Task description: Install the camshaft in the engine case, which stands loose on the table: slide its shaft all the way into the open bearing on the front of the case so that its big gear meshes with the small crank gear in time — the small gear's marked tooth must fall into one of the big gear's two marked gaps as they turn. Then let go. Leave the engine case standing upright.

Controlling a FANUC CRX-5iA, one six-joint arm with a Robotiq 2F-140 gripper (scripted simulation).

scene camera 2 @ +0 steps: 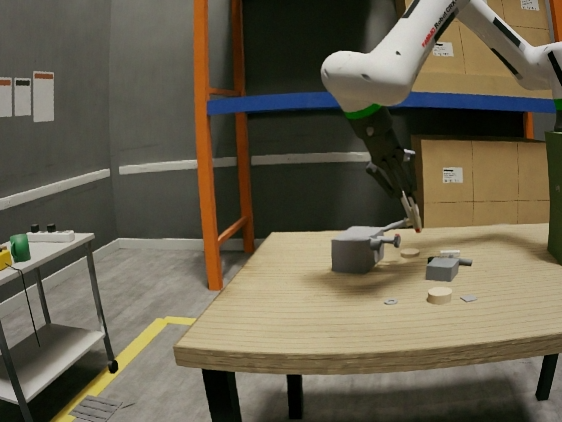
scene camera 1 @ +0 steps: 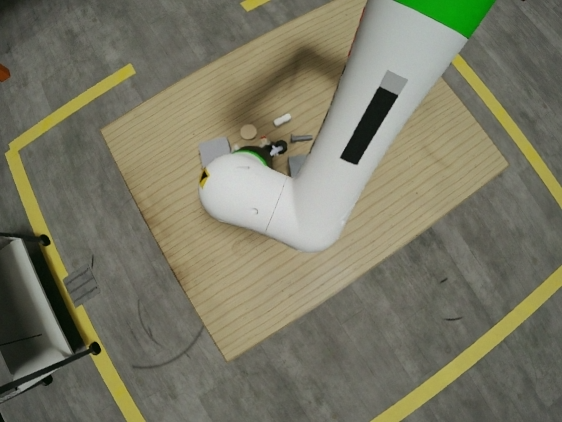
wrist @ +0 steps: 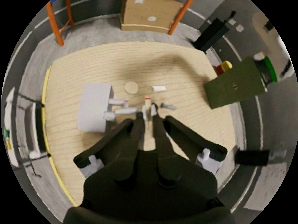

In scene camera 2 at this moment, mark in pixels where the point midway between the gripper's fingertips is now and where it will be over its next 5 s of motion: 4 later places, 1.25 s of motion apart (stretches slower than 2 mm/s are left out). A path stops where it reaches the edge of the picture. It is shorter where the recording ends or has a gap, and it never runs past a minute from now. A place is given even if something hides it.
The gripper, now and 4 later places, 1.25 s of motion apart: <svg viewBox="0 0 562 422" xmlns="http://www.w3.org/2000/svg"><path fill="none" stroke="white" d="M414 214L418 241L414 241L409 241L404 241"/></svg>
